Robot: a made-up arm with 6 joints.
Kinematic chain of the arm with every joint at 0, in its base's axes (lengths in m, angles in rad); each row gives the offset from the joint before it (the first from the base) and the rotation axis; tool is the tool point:
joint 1: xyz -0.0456 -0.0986 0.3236 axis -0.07 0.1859 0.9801
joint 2: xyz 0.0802 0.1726 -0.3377 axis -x
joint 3: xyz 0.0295 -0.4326 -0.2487 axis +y
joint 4: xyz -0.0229 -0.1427 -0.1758 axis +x
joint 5: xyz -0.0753 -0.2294 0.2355 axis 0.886 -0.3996 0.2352
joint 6: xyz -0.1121 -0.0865 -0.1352 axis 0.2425 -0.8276 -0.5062
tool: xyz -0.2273 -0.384 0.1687
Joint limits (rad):
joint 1: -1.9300..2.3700
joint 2: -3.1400..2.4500
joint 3: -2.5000..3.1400
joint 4: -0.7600..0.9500
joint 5: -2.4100..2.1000
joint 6: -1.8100..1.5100
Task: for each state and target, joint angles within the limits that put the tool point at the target. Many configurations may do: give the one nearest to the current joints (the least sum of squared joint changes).
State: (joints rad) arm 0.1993 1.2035 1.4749 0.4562 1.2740 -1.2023
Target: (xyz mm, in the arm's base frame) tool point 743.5 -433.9 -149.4
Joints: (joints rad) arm 1.0103 0.4565 1.2687 0.0055 1.4617 -1.7885
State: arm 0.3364 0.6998 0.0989 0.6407 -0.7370 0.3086
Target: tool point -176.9 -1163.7 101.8
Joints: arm 0.2837 0.0253 -0.0322 0.3481 -1.0069 0.2516
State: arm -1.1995 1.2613 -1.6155 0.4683 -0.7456 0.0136
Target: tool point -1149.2 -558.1 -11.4
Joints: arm -1.1224 0.7201 -1.7146 0.3048 -0.8345 0.1138
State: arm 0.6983 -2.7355 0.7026 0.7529 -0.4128 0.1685
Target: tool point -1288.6 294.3 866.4
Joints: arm 0.9294 -3.1400 0.1978 0.9500 0.0572 0.3580
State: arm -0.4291 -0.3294 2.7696 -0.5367 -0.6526 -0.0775
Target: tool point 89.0 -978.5 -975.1
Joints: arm -0.7688 -0.3697 3.0590 -0.0730 -0.4291 -0.1001
